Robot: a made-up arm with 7 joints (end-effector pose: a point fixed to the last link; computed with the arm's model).
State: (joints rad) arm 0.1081 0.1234 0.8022 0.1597 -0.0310 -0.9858 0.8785
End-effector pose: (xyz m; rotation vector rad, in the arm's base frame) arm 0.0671 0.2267 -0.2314 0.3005 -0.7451 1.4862
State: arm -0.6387 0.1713 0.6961 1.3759 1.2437 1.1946 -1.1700
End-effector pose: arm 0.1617 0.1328 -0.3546 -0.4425 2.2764 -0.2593
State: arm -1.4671 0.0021 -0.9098 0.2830 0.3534 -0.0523 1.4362
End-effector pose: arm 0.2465 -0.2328 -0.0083 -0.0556 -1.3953 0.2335
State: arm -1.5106 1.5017 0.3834 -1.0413 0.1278 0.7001 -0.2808
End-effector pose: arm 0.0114 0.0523 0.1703 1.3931 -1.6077 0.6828
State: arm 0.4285 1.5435 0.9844 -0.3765 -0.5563 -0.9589 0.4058
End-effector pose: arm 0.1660 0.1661 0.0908 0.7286 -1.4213 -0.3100
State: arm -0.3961 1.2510 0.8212 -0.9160 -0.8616 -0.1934 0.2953
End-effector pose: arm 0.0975 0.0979 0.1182 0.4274 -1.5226 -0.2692
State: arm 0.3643 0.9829 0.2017 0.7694 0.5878 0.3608 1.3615
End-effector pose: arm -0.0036 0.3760 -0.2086 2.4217 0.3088 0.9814
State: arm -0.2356 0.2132 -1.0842 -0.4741 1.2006 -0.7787 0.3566
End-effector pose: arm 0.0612 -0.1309 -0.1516 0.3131 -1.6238 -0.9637
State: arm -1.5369 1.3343 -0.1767 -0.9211 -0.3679 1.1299 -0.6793
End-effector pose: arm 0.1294 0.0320 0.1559 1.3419 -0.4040 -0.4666
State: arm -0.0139 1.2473 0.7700 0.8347 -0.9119 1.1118 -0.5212
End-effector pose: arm 0.0945 0.4056 -0.0751 -0.6815 0.7808 0.4923
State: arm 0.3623 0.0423 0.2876 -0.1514 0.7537 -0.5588 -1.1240
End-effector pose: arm 0.0788 0.1155 -0.2594 0.7848 0.5411 -1.1254
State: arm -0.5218 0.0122 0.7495 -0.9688 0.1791 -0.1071 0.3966
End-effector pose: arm 0.1317 0.1237 -0.0032 0.1566 -1.3133 1.0478
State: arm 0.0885 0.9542 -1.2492 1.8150 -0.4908 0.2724 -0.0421
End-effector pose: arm -0.0908 0.3945 -0.1722 1.5588 2.3479 0.3921
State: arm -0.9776 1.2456 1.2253 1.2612 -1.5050 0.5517 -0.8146
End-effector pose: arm 0.1849 0.4068 -0.0019 -1.1829 -1.3172 -0.3067
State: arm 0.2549 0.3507 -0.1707 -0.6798 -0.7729 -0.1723 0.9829
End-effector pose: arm 0.1280 0.0514 -0.1587 -0.6008 0.0959 0.6920
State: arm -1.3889 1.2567 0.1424 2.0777 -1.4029 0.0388 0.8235
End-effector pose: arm 0.1966 0.3701 -0.0857 -1.2591 0.3654 1.9729
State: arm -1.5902 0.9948 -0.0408 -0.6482 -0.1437 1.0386 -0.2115
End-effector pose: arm 0.1570 0.0458 0.1959 0.8077 -0.8621 0.0241
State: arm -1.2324 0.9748 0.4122 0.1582 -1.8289 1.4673 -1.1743
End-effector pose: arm 0.2536 0.1736 0.1283 -0.5406 -0.0553 -2.1598
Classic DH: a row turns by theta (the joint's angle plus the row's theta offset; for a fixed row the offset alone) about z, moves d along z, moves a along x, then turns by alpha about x. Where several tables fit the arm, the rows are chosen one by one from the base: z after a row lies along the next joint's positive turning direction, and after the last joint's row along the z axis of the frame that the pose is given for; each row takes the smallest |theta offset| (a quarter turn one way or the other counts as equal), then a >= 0, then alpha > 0; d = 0 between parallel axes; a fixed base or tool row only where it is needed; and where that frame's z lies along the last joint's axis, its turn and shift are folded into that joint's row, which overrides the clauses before.
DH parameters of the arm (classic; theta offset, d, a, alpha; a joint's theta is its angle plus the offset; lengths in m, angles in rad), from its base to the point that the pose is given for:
base (fixed): -0.071 0 0 -1.3004
joint 1: -1.3111 0.03 -0.011 -1.5708
joint 2: 1.2915 0 -0.006 1.5708
joint 3: 1.5708 -0.2035 0.0206 -1.5708
joint 4: 1.5708 0.0023 0.0125 1.5708
joint 5: 0 0.1746 0 -1.5708
joint 6: -1.5708 0 0.0414 1.5708
joint 7: 0 0 0 0

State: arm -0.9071 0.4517 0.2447 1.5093 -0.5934 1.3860 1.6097
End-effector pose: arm 0.2429 0.1457 -0.2887 0.9782 2.1247 1.0607
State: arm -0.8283 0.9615 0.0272 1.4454 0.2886 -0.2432 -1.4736
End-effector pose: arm 0.2401 0.3390 -0.1656 0.2912 1.1081 -0.8786
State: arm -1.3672 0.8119 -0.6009 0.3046 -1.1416 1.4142 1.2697
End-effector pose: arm 0.3512 0.0453 -0.0069 0.8499 0.6382 0.6808
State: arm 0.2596 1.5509 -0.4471 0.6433 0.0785 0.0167 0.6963
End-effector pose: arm 0.0837 0.3842 -0.1420 2.0589 0.6374 0.1566
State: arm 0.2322 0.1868 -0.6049 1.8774 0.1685 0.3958 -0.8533
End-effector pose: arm -0.2332 0.1486 -0.3131 -0.3251 2.9357 -0.6384
